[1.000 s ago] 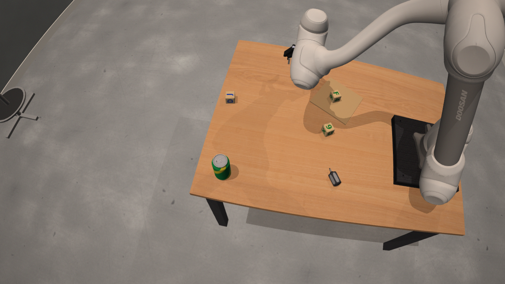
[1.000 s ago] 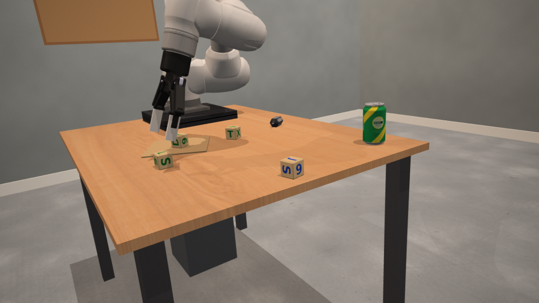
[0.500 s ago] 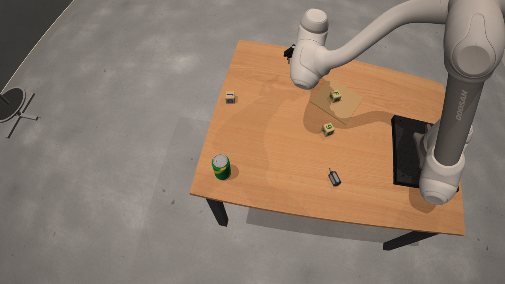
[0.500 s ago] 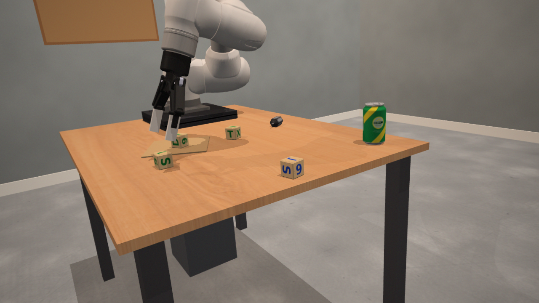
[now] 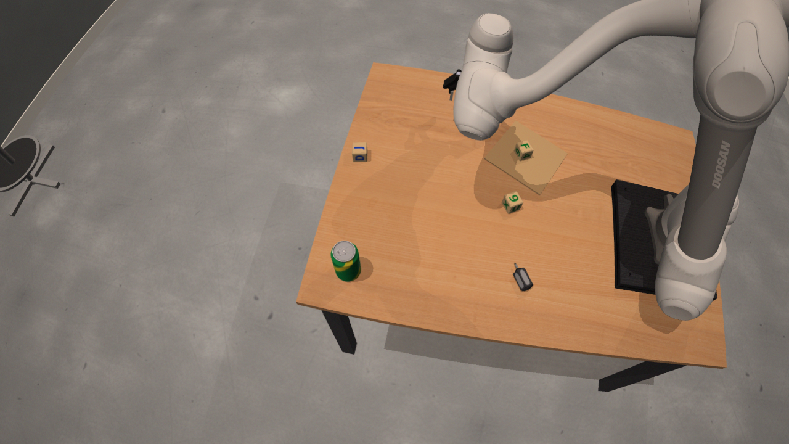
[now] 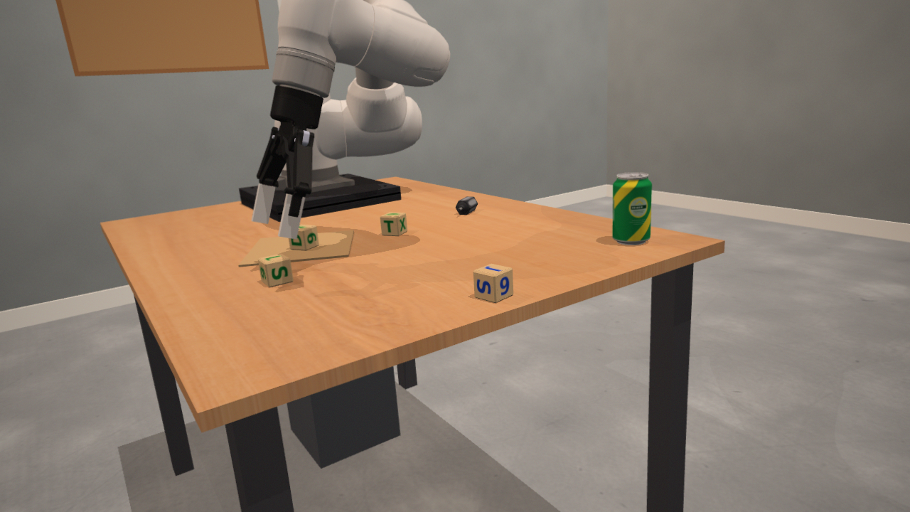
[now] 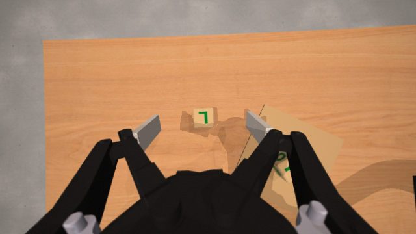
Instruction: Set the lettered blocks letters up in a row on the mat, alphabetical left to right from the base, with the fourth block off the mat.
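Now: hand 17 cm past the tan mat, 13 cm to the right of it and 10 cm above it. Also, from my hand: blue-lettered block (34 cm ahead, 16 cm to the left, 8 cm below); soda can (52 cm to the left, 33 cm ahead, 4 cm below); black tool (52 cm to the left, 11 cm behind, 8 cm below).
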